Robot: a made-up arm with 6 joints.
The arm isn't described. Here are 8 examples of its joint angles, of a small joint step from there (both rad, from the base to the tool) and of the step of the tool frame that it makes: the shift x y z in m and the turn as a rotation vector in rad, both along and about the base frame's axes.
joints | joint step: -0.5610 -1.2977 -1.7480 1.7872 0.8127 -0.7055 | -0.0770 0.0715 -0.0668 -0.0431 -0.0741 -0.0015
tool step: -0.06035 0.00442 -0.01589 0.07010 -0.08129 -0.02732
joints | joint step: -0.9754 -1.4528 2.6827 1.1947 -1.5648 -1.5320 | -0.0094 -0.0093 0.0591 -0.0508 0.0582 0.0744
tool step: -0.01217 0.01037 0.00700 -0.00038 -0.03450 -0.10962
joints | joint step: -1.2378 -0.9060 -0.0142 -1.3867 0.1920 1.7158 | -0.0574 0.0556 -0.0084 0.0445 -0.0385 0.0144
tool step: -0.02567 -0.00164 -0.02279 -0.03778 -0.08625 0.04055
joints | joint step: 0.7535 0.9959 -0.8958 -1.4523 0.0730 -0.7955 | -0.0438 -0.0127 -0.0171 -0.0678 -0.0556 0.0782
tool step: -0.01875 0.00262 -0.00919 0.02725 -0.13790 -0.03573
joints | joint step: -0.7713 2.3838 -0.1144 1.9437 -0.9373 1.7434 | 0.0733 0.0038 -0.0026 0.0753 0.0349 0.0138
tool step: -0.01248 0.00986 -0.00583 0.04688 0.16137 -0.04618
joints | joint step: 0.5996 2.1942 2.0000 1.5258 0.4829 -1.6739 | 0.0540 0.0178 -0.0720 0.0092 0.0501 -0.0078
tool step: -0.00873 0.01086 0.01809 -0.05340 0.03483 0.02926
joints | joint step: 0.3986 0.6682 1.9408 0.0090 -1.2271 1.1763 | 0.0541 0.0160 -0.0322 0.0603 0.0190 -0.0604
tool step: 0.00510 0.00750 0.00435 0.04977 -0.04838 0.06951
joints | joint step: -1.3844 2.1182 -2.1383 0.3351 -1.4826 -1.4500 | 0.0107 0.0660 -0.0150 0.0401 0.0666 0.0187
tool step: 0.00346 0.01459 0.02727 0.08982 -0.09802 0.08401
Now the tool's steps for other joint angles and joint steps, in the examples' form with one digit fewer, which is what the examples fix.
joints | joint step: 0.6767 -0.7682 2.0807 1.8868 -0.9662 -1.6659 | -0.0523 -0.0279 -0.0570 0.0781 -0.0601 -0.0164
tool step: 0.0154 0.0147 0.0060 0.0106 -0.0427 0.0138
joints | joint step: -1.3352 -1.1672 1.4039 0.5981 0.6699 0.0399 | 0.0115 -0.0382 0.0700 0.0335 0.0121 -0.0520
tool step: -0.0024 -0.0069 0.0091 0.0326 -0.0575 -0.1019
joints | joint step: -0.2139 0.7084 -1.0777 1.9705 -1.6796 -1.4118 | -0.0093 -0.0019 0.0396 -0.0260 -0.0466 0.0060
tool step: 0.0072 0.0025 -0.0004 0.0664 -0.0481 0.0212
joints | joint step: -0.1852 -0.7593 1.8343 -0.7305 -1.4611 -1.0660 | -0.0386 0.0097 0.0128 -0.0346 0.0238 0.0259
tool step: -0.0151 0.0099 0.0134 -0.0525 -0.0593 -0.0150
